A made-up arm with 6 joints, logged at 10 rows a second.
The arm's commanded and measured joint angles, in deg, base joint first. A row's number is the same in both.
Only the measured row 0 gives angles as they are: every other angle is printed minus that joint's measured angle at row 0.
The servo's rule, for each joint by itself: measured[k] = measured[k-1] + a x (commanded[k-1-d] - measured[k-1]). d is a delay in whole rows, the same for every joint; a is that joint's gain. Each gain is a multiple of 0.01, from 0.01 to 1. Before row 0 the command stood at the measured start. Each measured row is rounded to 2 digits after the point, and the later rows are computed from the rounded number. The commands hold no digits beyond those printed.
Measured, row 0:
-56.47, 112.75, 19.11, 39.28, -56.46, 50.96
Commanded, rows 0 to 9:
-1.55, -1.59, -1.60, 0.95, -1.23, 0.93
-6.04, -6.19, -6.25, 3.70, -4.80, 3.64
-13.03, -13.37, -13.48, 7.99, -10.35, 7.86
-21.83, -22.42, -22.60, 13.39, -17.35, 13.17
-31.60, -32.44, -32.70, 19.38, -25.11, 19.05
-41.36, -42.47, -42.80, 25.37, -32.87, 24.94
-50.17, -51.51, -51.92, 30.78, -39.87, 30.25
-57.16, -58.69, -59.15, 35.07, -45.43, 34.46
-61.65, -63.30, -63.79, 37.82, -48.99, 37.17
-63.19, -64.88, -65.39, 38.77, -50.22, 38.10
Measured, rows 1 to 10:
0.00, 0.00, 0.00, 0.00, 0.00, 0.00
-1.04, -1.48, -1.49, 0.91, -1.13, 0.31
-4.39, -5.86, -5.92, 3.59, -4.51, 1.41
-10.18, -12.84, -12.95, 7.81, -9.88, 3.54
-17.99, -21.75, -21.92, 13.17, -16.75, 6.72
-27.11, -31.69, -31.95, 19.13, -24.44, 10.79
-36.66, -41.72, -42.04, 25.12, -32.20, 15.46
-45.71, -50.82, -51.23, 30.55, -39.26, 20.34
-53.38, -58.14, -58.60, 34.89, -44.94, 25.00
-58.92, -62.94, -63.43, 37.70, -48.67, 29.02
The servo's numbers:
d 1
a 0.67 0.93 0.93 0.96 0.92 0.33

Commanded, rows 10 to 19:
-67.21, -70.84, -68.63, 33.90, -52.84, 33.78
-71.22, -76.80, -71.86, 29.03, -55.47, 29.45
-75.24, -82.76, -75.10, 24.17, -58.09, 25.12
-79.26, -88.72, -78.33, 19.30, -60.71, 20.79
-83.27, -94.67, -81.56, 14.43, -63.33, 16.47
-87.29, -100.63, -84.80, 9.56, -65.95, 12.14
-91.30, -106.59, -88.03, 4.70, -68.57, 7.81
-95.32, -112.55, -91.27, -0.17, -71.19, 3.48
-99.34, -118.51, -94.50, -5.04, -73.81, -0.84
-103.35, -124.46, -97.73, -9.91, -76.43, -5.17
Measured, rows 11 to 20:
-61.78, -64.74, -65.25, 38.73, -50.10, 32.02
-65.42, -70.41, -68.39, 34.09, -52.62, 32.60
-69.31, -76.35, -71.62, 29.23, -55.24, 31.56
-73.28, -82.31, -74.86, 24.37, -57.86, 29.43
-77.29, -88.27, -78.09, 19.50, -60.48, 26.58
-81.30, -94.22, -81.32, 14.63, -63.10, 23.24
-85.31, -100.18, -84.56, 9.76, -65.72, 19.58
-89.32, -106.14, -87.79, 4.90, -68.34, 15.70
-93.34, -112.10, -91.03, 0.03, -70.96, 11.67
-97.36, -118.06, -94.26, -4.84, -73.58, 7.54

